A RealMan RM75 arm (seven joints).
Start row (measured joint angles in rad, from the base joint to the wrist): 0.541 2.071 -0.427 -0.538 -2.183 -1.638 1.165
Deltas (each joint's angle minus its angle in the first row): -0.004 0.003 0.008 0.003 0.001 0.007 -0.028; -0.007 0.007 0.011 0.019 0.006 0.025 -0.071; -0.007 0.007 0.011 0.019 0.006 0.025 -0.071; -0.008 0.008 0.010 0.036 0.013 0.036 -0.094; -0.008 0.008 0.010 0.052 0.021 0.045 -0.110; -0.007 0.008 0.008 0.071 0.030 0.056 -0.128; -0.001 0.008 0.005 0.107 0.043 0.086 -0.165; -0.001 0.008 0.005 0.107 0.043 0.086 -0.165; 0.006 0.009 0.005 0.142 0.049 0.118 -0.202; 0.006 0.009 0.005 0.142 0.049 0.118 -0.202; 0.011 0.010 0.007 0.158 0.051 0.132 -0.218; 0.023 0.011 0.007 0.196 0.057 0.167 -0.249; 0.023 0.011 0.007 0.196 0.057 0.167 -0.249; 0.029 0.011 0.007 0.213 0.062 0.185 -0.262; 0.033 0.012 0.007 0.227 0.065 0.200 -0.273; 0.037 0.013 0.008 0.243 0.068 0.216 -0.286; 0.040 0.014 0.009 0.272 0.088 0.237 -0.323; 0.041 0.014 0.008 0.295 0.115 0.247 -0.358; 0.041 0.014 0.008 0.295 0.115 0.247 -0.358
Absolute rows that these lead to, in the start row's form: 0.537 2.074 -0.419 -0.535 -2.182 -1.631 1.137; 0.534 2.078 -0.416 -0.519 -2.177 -1.613 1.094; 0.534 2.078 -0.416 -0.519 -2.177 -1.613 1.094; 0.533 2.079 -0.417 -0.502 -2.170 -1.602 1.071; 0.533 2.079 -0.417 -0.486 -2.162 -1.593 1.055; 0.534 2.079 -0.419 -0.467 -2.153 -1.582 1.037; 0.540 2.079 -0.422 -0.431 -2.140 -1.552 1.000; 0.540 2.079 -0.422 -0.431 -2.140 -1.552 1.000; 0.547 2.080 -0.422 -0.396 -2.134 -1.520 0.963; 0.547 2.080 -0.422 -0.396 -2.134 -1.520 0.963; 0.552 2.081 -0.420 -0.380 -2.132 -1.506 0.947; 0.564 2.082 -0.420 -0.342 -2.126 -1.471 0.916; 0.564 2.082 -0.420 -0.342 -2.126 -1.471 0.916; 0.570 2.082 -0.420 -0.325 -2.121 -1.453 0.903; 0.574 2.083 -0.420 -0.311 -2.118 -1.438 0.892; 0.578 2.084 -0.419 -0.295 -2.115 -1.422 0.879; 0.581 2.085 -0.418 -0.266 -2.095 -1.401 0.842; 0.582 2.085 -0.419 -0.243 -2.068 -1.391 0.807; 0.582 2.085 -0.419 -0.243 -2.068 -1.391 0.807
